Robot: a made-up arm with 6 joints.
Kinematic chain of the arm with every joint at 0, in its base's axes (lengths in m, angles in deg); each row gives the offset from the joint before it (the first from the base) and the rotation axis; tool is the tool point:
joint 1: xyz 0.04 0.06 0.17 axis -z
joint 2: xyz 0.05 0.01 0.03 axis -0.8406 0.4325 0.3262
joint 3: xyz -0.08 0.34 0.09 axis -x
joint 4: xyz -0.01 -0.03 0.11 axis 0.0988 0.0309 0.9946
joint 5: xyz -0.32 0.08 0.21 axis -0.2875 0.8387 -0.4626
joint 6: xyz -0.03 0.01 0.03 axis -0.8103 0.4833 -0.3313
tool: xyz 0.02 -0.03 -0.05
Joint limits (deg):
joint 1: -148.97..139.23
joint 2: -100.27..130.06
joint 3: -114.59..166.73
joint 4: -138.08..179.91
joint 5: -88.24..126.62
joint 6: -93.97..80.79
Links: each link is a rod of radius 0.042 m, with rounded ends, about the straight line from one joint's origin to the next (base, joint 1, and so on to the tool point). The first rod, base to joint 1, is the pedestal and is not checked.
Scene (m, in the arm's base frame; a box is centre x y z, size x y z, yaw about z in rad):
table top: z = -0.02
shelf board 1: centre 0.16 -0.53 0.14 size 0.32 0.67 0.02 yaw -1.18
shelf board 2: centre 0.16 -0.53 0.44 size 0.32 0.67 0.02 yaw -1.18
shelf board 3: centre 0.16 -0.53 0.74 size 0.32 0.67 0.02 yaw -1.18
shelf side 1: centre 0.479 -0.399 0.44 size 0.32 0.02 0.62 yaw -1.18
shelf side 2: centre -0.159 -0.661 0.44 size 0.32 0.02 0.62 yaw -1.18
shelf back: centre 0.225 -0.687 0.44 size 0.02 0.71 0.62 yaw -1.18
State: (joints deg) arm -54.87 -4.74 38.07 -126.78 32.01 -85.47
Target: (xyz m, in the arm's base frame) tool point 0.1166 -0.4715 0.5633
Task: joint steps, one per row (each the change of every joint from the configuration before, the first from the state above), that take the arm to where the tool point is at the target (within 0.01 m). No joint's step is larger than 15 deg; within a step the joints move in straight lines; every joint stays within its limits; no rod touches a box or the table.
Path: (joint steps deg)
1: 0.04 -6.83 -13.92 7.75 -3.42 0.11
2: 0.05 -6.83 -13.92 7.74 -3.42 0.10
3: 0.04 -6.83 -13.92 7.75 -3.41 0.11
4: 0.04 -6.83 -13.92 7.74 -3.42 0.11
5: 0.04 -6.83 -13.92 7.75 -3.42 0.11
6: 0.05 -6.83 -13.92 7.74 -3.42 0.10
7: 0.04 -6.83 -13.92 7.75 -3.42 0.11
8: 0.04 -6.83 -13.92 7.74 -3.41 0.11
9: -6.62 -13.63 12.13 2.66 -3.91 -3.12
10: -6.63 -13.63 12.13 2.65 -3.90 -3.12
11: -6.62 -13.63 12.14 2.66 -3.91 -3.12

